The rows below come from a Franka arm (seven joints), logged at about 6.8 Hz.
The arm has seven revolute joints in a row. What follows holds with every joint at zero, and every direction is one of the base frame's. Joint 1 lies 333 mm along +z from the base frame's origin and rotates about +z. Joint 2 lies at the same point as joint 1 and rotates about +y. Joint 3 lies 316 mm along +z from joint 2 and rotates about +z. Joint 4 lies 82.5 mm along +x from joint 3 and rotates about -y. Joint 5 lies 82.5 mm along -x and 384 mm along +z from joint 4 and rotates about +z. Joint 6 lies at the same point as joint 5 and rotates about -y. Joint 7 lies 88 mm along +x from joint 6 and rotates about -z. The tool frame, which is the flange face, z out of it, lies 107 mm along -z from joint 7; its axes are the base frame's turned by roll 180, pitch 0 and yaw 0 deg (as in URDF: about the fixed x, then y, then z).
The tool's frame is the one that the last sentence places.
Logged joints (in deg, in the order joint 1, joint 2, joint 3, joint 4, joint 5, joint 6, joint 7), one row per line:
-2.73 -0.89 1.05 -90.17 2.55 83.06 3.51
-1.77 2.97 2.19 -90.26 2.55 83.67 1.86
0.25 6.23 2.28 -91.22 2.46 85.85 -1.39
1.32 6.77 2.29 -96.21 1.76 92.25 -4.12
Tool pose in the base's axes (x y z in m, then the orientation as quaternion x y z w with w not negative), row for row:
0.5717 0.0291 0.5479 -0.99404 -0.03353 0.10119 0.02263
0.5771 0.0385 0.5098 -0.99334 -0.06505 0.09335 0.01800
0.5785 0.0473 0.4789 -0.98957 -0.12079 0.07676 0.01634
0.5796 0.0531 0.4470 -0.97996 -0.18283 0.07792 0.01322
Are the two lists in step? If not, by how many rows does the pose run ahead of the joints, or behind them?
The pose runs 2 rows ahead of the joints: the pose in row i belongs to the joints in row i + 2.
